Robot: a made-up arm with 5 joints.
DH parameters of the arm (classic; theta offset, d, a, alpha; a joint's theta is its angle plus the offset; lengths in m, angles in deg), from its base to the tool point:
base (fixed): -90 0.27 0.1 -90
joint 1: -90 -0.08 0.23 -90
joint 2: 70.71 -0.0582 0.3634 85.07
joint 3: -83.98 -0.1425 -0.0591 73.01
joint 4: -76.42 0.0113 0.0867 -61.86
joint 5: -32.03 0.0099 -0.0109 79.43
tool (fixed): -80.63 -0.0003 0 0
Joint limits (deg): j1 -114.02..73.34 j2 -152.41..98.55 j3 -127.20..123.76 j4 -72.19..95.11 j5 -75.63..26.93
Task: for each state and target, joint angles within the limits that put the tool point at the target. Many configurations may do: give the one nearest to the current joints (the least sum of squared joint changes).
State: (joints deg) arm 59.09 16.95 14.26 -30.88 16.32
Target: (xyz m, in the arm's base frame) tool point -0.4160 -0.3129 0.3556
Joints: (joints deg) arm 71.60 -17.06 34.73 -59.85 21.75
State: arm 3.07 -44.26 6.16 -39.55 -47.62
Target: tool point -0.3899 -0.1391 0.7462
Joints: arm 4.28 -54.03 -1.28 -39.32 -47.79
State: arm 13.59 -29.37 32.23 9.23 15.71
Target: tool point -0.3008 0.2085 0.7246
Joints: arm -25.61 -66.89 33.39 11.19 18.51
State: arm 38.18 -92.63 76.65 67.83 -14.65
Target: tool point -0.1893 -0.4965 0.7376
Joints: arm 46.84 -70.99 76.56 89.09 -11.56
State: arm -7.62 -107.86 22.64 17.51 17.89
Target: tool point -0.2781 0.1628 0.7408
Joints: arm -23.13 -73.39 35.97 -20.71 26.79
